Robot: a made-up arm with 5 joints.
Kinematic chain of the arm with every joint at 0, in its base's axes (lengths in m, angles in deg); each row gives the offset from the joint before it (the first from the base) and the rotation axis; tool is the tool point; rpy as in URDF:
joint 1: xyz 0 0.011 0.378 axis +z
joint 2: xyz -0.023 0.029 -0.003 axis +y
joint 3: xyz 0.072 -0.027 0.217 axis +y
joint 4: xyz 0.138 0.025 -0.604 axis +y
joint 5: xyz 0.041 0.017 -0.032 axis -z
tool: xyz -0.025 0 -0.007 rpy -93.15 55.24 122.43
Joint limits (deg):
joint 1: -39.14..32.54
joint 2: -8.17..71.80
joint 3: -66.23..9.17
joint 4: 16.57..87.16
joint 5: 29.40..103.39
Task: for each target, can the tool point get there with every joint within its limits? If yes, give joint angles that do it. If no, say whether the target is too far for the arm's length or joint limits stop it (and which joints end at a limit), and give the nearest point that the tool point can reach.
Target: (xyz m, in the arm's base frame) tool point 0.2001 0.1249 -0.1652
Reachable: yes | joints 12.23 37.31 -31.29 61.70 93.17
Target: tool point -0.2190 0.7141 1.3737
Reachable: no: too far | nearest point 0.5485 0.4420 0.5894 | short by 1.131 m
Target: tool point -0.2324 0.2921 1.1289
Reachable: no: joint limits stop it (at a limit: joint 1, joint 2, joint 3, joint 4, joint 5) | nearest point -0.2717 0.3046 0.1775 | short by 0.952 m
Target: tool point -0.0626 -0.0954 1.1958
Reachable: no: joint limits stop it (at a limit: joint 1, joint 2, joint 3, joint 4, joint 5) | nearest point 0.5816 -0.3742 0.5894 | short by 0.928 m
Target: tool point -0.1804 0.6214 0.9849
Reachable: no: joint limits stop it (at a limit: joint 1, joint 2, joint 3, joint 4) | nearest point 0.5469 0.4416 0.5869 | short by 0.848 m
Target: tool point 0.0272 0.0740 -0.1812
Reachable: yes | joints -23.77 53.07 -26.37 75.94 80.36
